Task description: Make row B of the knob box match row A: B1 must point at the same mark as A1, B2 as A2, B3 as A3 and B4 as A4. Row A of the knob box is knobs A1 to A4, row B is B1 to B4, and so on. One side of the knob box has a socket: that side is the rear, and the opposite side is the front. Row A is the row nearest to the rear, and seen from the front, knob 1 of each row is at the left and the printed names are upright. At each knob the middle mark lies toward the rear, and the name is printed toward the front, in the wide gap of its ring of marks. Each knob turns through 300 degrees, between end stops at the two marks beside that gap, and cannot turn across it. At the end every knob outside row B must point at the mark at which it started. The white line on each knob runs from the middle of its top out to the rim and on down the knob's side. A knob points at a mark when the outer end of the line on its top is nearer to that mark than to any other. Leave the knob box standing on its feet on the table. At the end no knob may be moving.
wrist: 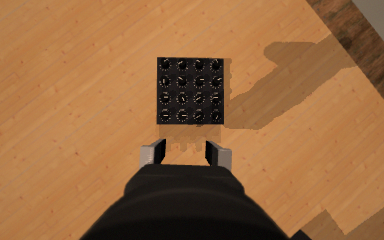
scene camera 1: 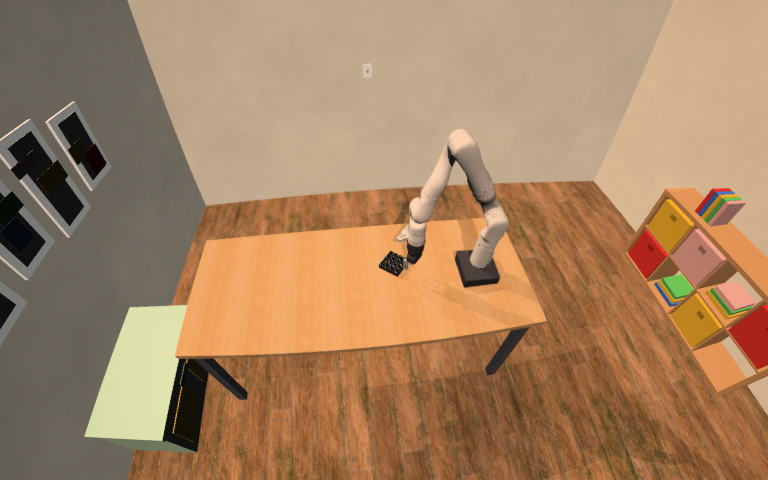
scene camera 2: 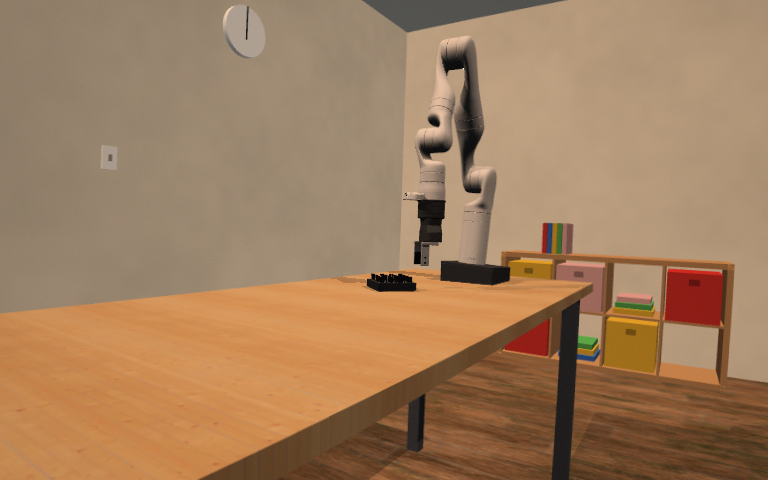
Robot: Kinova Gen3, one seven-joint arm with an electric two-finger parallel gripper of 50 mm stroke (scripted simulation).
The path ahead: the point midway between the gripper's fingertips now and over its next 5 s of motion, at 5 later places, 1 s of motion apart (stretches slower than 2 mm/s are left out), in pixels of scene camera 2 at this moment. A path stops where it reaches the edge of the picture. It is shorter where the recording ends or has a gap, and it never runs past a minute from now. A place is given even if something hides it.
The gripper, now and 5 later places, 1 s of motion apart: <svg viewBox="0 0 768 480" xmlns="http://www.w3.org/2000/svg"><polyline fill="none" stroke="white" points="420,264 412,265 402,261 392,257 391,258 391,269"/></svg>
